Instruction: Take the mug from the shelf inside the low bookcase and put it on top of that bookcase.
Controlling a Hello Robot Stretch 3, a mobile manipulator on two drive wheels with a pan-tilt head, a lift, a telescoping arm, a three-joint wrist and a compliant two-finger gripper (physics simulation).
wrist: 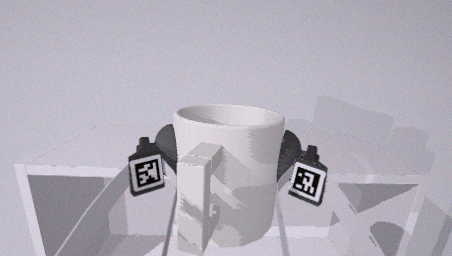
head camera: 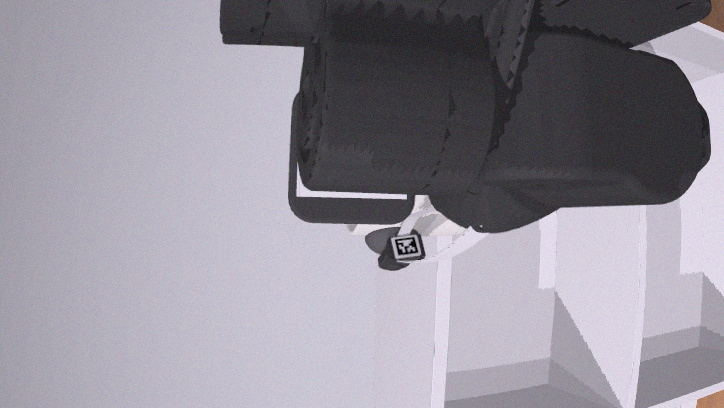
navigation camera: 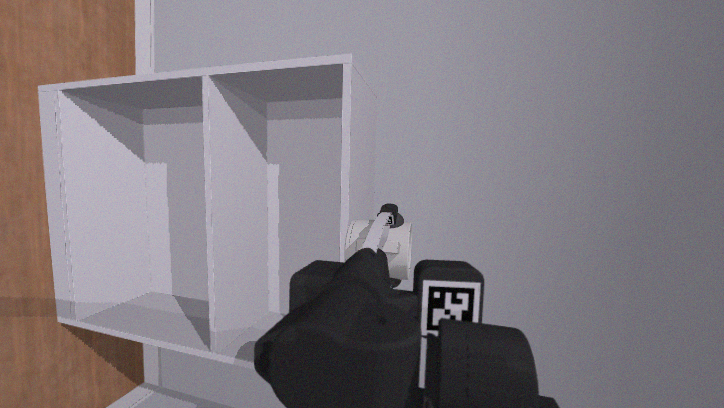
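Places are measured from the robot's base along level axes (x ahead, y left, z up), in centimetres.
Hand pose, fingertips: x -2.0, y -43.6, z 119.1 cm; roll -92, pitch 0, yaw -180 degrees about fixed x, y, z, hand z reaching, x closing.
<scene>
Things, the pixels of their top centre, and the offset from my fingertips. "pt": a spot on its surface instead. Level surfaces: height alone.
- white mug at a spot on its surface: (head camera: pixel 441 223) pt dx +3.0, dy +3.9, dz -3.1 cm
- low white bookcase at a spot on its surface: (head camera: pixel 442 324) (navigation camera: pixel 345 155) pt dx +16.1, dy -20.0, dz -14.1 cm
- bookcase's middle shelf at a spot on its surface: (navigation camera: pixel 206 202) pt dx +3.7, dy -20.7, dz -53.0 cm
- Brown wooden floor at its surface level: dz -119.1 cm
The white mug (head camera: pixel 441 223) (navigation camera: pixel 404 253) (wrist: pixel 245 165) is upright between the fingers, its handle towards the wrist camera. My gripper (navigation camera: pixel 392 248) (wrist: pixel 227 145) is shut on it, with a dark fingertip on each side. In the head camera view the dark wrist hides much of the mug and one finger. The low white bookcase (head camera: pixel 442 324) (navigation camera: pixel 346 152) (wrist: pixel 75 170) stands behind the mug in the wrist view, where its top surface shows. The mug is level with or above the bookcase's top. I cannot tell how far it reaches over the top.
The bookcase's middle shelf (navigation camera: pixel 206 202) and side panels show beneath the top. A plain grey wall (head camera: pixel 151 202) (navigation camera: pixel 557 152) (wrist: pixel 225 50) rises behind the bookcase. Brown wooden floor (navigation camera: pixel 86 40) lies in front of it. The dark wrist covers part of the bookcase in both upper views.
</scene>
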